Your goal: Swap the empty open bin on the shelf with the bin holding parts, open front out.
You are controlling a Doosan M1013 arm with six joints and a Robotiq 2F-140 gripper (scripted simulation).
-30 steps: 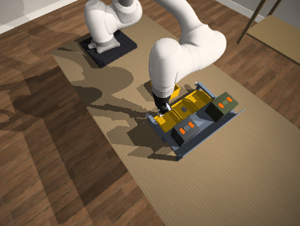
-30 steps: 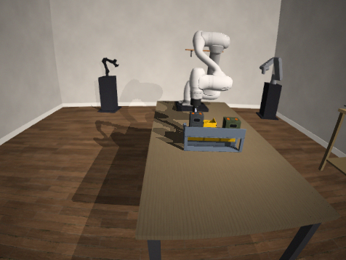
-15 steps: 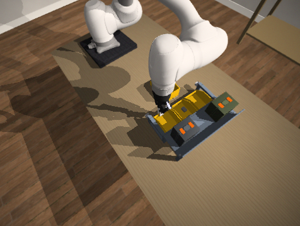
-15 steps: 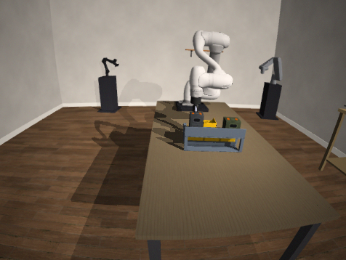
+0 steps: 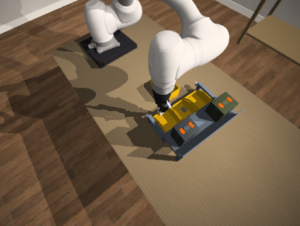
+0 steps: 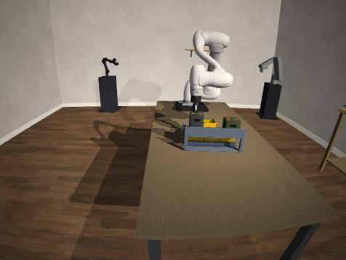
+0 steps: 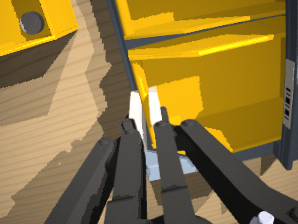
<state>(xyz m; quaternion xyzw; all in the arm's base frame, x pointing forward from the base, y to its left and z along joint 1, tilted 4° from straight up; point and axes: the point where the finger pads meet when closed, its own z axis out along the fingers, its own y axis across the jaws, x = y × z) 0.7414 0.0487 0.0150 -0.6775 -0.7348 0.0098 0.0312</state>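
The shelf lip is 110 mm to the left of my hand, 80 mm below it and 20 mm behind it. From my hand the other things lie so: dark grey box: 170 mm ahead, 80 mm above, 10 mm to the left; green box: 240 mm to the left, 160 mm ahead, 60 mm above.
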